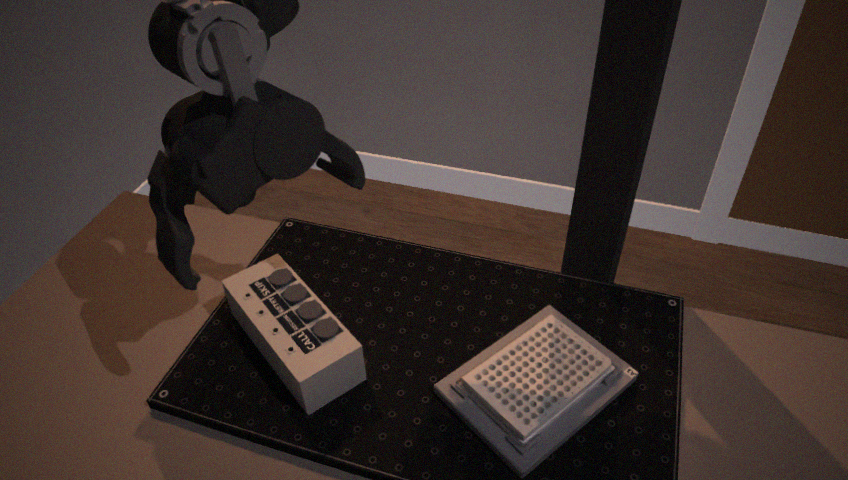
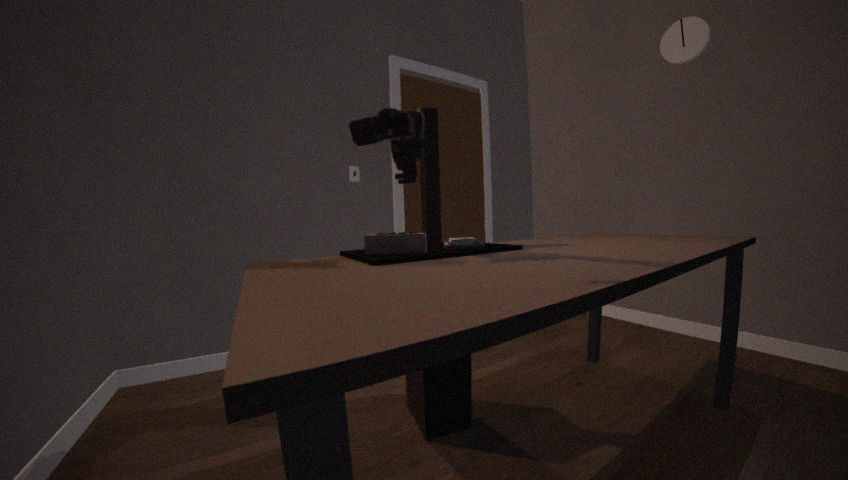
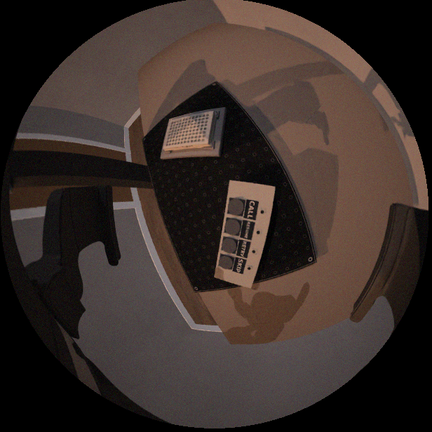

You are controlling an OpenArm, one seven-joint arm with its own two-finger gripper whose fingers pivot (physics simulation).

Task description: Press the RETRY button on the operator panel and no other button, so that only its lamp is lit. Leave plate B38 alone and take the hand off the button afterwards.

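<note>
The operator panel (image 1: 334, 371) (image 2: 395, 243) (image 3: 266, 200) is a pale box with four dark round buttons in a row, labelled SKIP, RETRY, RESUME and CALL. The RETRY button (image 1: 295, 292) (image 3: 229, 245) is between SKIP and RESUME. Its small lamp (image 1: 260, 312) (image 3: 254, 251) looks dark, as do the other three. My gripper (image 1: 276, 231) (image 2: 407, 179) (image 3: 218, 253) is wide open and empty, high above the panel's SKIP end and touching nothing. A white many-welled plate (image 1: 535, 377) (image 2: 464, 240) (image 3: 189, 131) lies on a grey holder; no B38 marking is readable.
The panel and the plate's holder (image 1: 476, 419) (image 3: 216, 142) stand apart on a black perforated board (image 1: 404, 285) (image 3: 195, 210). A tall dark post (image 1: 618, 118) (image 2: 430, 178) (image 3: 75, 167) rises at the board's back edge. The brown table (image 1: 77, 309) (image 2: 357, 315) (image 3: 360, 200) extends around the board.
</note>
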